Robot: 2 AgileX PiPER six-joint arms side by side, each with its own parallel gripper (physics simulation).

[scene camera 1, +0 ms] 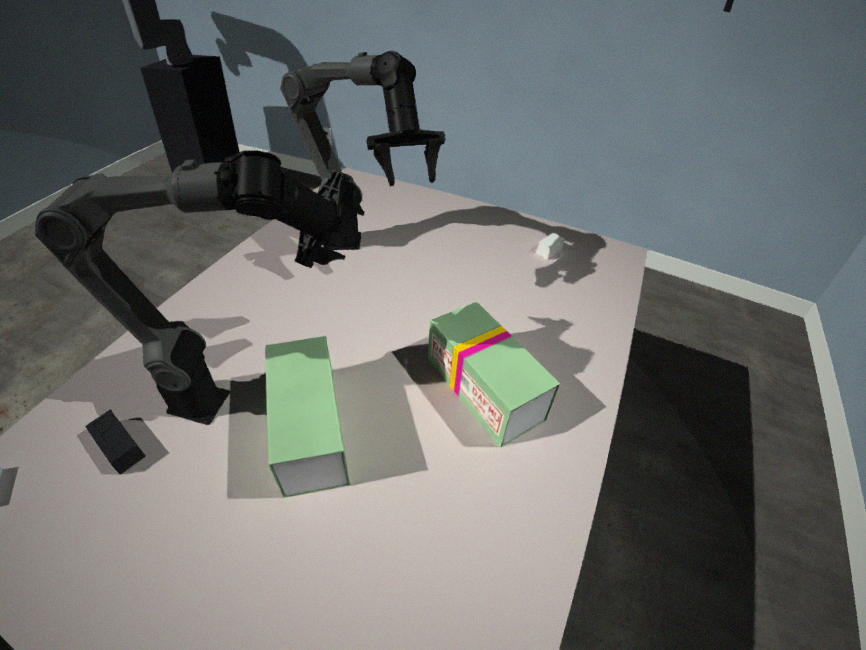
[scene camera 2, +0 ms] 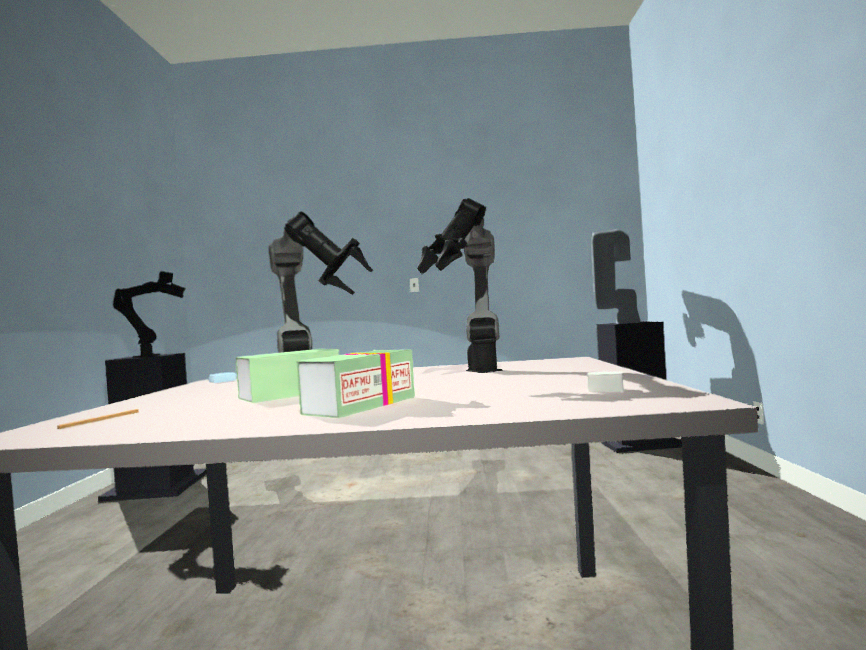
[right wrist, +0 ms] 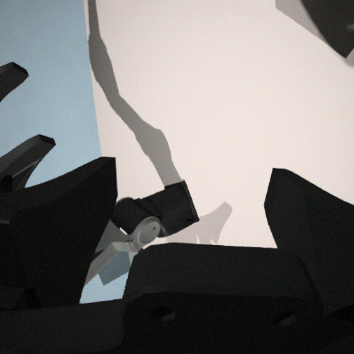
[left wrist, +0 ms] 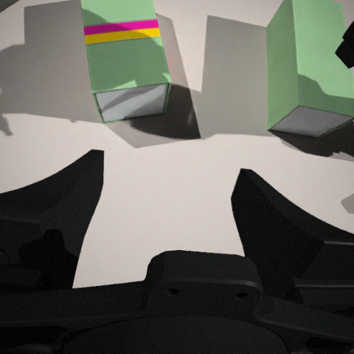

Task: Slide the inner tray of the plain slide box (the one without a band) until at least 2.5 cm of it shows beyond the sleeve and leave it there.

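Note:
The plain green slide box lies on the table. Its pale inner tray shows at the near end in scene camera 1 and at an end in the left wrist view, looking flush with the sleeve at both. A similar box with a magenta and yellow band lies beside it, apart. My left gripper is open and empty, high above the table, away from both boxes. My right gripper is open and empty, raised behind the plain box.
A dark block lies left of the plain box in scene camera 1. A white block lies near the table edge beyond the boxes. In scene camera 2, a light blue item and an orange stick lie at the left.

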